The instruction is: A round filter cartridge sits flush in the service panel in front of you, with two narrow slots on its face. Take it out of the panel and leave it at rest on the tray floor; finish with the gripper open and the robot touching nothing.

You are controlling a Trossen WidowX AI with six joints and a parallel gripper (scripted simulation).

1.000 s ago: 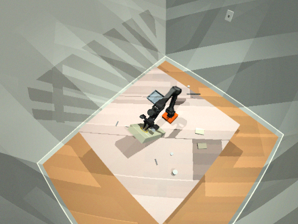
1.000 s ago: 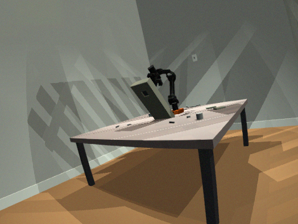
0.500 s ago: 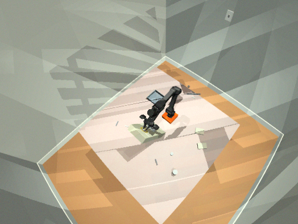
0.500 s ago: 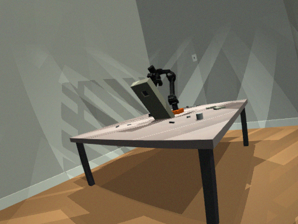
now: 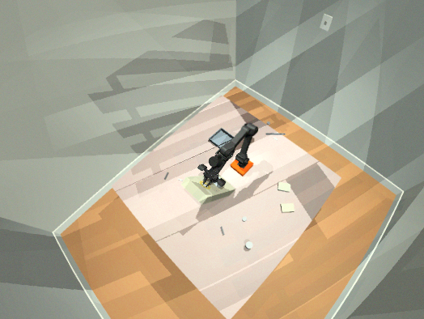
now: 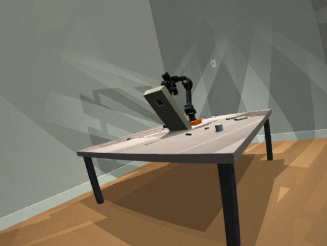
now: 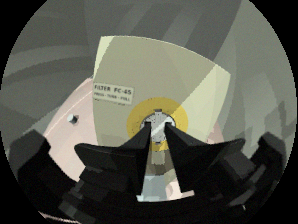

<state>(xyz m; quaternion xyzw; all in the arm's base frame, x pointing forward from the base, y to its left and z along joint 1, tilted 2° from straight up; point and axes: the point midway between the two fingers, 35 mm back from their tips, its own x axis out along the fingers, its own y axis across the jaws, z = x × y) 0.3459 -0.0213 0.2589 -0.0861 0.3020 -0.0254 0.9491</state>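
The round grey filter cartridge lies 10 mm below my gripper tip and 10 mm ahead of it. Round my gripper tip: blue-grey tray 470 mm behind, 260 mm below, 240 mm to the right.
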